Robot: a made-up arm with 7 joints.
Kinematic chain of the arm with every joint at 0, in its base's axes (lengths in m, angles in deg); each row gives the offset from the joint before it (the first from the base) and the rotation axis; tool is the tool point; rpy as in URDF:
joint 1: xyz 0.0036 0.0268 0.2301 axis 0 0.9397 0.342
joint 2: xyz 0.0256 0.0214 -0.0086 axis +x
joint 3: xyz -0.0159 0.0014 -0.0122 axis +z
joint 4: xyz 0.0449 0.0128 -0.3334 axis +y
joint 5: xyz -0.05 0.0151 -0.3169 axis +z
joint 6: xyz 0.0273 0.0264 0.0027 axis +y
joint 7: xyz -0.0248 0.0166 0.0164 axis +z
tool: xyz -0.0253 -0.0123 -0.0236 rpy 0 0 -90
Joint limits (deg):
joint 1: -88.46..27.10
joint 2: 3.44..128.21
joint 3: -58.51..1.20
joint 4: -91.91..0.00
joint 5: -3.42..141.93
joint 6: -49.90..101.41
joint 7: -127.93..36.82
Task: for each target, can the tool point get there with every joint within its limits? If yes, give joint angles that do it. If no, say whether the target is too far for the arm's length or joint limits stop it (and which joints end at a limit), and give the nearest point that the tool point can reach.
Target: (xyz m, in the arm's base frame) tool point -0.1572 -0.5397 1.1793
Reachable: no: too far | nearest point -0.0620 0.1915 0.7616 | short by 0.847 m
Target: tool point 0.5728 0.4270 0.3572
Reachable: yes | joints -65.95 59.78 -7.08 -41.08 97.13 -17.92 0.25
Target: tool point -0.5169 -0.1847 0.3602
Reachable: no: joint limits stop it (at a limit: joint 1, joint 2, joint 3, joint 4, joint 5, joint 6) | nearest point -0.1813 0.2144 0.6565 | short by 0.600 m
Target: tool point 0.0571 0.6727 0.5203
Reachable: yes | joints -24.21 108.35 -18.45 -13.61 18.35 -11.17 -54.38
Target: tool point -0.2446 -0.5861 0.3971
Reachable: no: joint limits stop it (at a limit: joint 1, joint 2, joint 3, joint 4, joint 5, joint 6, joint 7) | nearest point 0.2961 -0.4214 0.3291 | short by 0.569 m
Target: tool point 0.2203 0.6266 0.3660
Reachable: yes | joints -55.69 86.29 -37.13 -10.06 39.58 65.38 -43.08
